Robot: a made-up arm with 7 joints.
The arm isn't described. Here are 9 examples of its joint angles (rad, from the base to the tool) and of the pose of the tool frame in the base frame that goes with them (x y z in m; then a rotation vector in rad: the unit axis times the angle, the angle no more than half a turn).
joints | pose
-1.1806 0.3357 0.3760 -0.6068 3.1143 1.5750 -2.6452 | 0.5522 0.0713 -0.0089 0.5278 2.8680 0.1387
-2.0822 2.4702 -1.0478 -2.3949 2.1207 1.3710 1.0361 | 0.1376 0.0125 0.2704 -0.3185 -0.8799 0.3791
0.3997 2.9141 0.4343 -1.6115 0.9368 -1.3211 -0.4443 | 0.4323 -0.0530 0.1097 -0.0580 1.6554 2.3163
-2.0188 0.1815 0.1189 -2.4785 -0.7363 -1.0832 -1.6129 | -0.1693 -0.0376 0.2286 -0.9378 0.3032 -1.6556
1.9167 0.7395 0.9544 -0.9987 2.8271 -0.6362 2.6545 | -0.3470 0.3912 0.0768 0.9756 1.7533 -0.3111
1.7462 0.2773 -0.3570 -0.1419 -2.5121 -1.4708 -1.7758 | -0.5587 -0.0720 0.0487 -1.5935 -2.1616 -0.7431
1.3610 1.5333 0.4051 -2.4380 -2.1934 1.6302 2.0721 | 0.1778 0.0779 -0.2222 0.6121 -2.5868 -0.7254
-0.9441 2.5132 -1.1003 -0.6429 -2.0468 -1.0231 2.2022 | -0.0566 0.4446 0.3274 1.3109 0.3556 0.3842
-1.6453 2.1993 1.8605 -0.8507 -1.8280 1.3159 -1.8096 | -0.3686 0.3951 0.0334 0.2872 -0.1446 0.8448
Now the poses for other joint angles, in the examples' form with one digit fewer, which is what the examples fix.
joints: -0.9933 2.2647 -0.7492 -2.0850 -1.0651 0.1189 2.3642
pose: 0.321 0.093 0.147 0.530 -1.736 -0.888
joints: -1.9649 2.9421 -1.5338 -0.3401 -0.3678 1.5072 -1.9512
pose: -0.390 0.408 -0.020 -0.588 1.260 0.196
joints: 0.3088 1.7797 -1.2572 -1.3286 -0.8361 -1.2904 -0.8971
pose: -0.011 0.399 -0.286 -1.233 -0.777 -2.679
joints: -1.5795 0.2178 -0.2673 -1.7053 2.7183 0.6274 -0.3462
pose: 0.175 -0.248 0.310 -2.327 -0.474 -1.263
